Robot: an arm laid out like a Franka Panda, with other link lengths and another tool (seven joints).
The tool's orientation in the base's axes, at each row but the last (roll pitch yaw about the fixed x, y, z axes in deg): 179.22, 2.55, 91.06; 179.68, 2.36, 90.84; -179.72, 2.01, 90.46; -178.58, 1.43, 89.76; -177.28, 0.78, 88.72
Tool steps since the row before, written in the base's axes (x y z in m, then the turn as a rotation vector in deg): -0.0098, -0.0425, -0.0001, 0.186, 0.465, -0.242; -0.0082, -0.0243, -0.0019, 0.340, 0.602, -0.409; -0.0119, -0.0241, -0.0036, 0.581, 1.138, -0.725; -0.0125, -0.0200, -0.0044, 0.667, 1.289, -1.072; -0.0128, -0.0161, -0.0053, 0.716, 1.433, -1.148
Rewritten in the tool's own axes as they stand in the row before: -0.0423, -0.0106, 0.0018, 0.472, 0.192, 0.224; -0.0241, -0.0086, 0.0028, 0.613, 0.347, 0.386; -0.0239, -0.0121, 0.0045, 1.158, 0.593, 0.682; -0.0199, -0.0123, 0.0052, 1.318, 0.687, 1.023; -0.0163, -0.0122, 0.0061, 1.464, 0.737, 1.094
